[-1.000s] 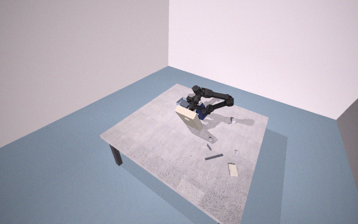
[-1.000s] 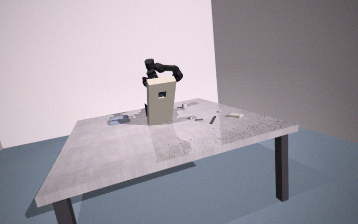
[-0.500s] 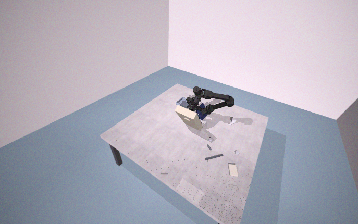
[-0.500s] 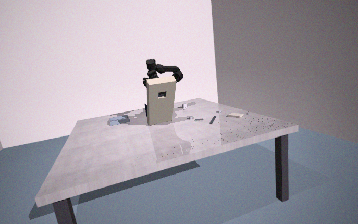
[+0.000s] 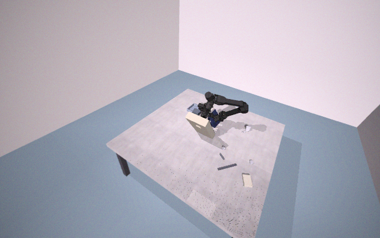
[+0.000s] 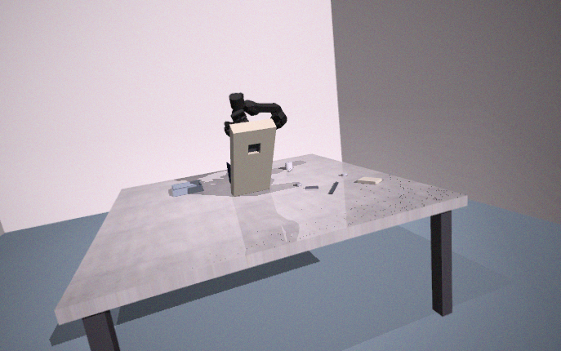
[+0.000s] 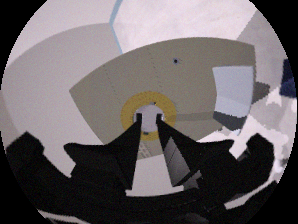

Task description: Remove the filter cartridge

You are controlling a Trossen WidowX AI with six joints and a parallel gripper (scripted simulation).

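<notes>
My gripper tip is 20 mm short of the round cartridge and 10 mm above it. From my gripper tip the other things lie so: beige service panel (90 mm below, 30 mm behind); blue-grey tray (410 mm behind, 290 mm to the right, 260 mm below).
</notes>
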